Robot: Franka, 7 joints.
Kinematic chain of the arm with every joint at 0, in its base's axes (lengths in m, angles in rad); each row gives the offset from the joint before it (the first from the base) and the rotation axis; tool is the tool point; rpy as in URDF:
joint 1: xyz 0 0 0.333 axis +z
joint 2: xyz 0 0 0 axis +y
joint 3: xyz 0 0 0.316 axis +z
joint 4: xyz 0.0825 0 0 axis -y
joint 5: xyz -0.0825 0 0.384 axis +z
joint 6: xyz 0 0 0 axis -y
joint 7: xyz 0.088 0 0 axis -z
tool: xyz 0 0 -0.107 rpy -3.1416 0 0
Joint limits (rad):
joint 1: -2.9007..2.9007
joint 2: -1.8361..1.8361
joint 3: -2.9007..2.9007
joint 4: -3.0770..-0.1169
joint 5: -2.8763..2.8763
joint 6: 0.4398..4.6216
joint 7: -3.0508..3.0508
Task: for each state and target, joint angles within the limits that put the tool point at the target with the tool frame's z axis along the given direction. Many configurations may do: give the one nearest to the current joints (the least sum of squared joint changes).
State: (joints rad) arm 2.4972 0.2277 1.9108 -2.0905 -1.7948 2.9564 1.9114
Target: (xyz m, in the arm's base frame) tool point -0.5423 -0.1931 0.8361 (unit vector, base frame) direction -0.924 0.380 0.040
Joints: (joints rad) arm 2.0164 0.1909 1.6915 -1.3646 -1.6431 2.2181 1.9114
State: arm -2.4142 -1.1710 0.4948 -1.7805 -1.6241 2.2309 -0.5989
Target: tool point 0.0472 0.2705 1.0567 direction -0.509 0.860 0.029
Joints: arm -2.4395 -0.9672 -0.1715 -1.1864 -1.6779 1.7203 -0.5989
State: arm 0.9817 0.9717 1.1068 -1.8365 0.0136 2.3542 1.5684
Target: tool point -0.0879 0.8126 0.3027 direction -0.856 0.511 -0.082
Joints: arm 1.0515 1.4383 1.3469 -1.0914 0.3009 2.6513 1.5684
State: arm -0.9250 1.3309 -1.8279 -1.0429 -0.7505 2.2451 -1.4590
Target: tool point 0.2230 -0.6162 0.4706 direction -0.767 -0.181 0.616
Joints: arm -0.1314 1.5318 -1.7194 -1.6654 -0.7240 2.0238 -1.4590
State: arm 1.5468 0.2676 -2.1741 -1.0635 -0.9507 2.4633 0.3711
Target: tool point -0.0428 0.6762 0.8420 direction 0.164 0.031 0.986
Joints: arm 2.0290 1.1590 -2.2228 -0.6504 -1.0883 2.3426 0.3711
